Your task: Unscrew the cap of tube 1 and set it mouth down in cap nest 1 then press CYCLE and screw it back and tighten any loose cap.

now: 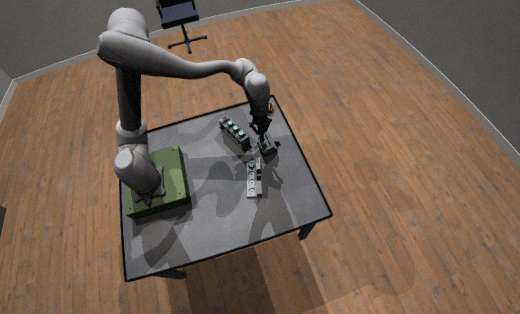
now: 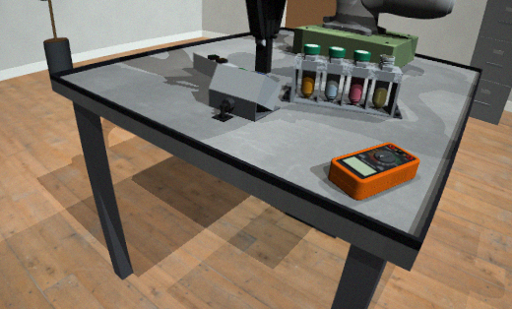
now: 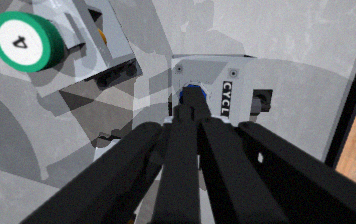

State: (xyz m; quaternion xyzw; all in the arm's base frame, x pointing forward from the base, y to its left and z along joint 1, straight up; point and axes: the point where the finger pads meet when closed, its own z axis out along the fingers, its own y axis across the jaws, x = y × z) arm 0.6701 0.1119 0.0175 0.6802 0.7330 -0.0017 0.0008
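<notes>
My gripper is now 4 cm above the blue key. Round my hand: grey key housing 2 cm ahead, 2 cm to the right, 5 cm below; then table edge 21 cm ahead, 7 cm to the right, 10 cm below; then green key 4 cm to the right, 4 cm below.
</notes>
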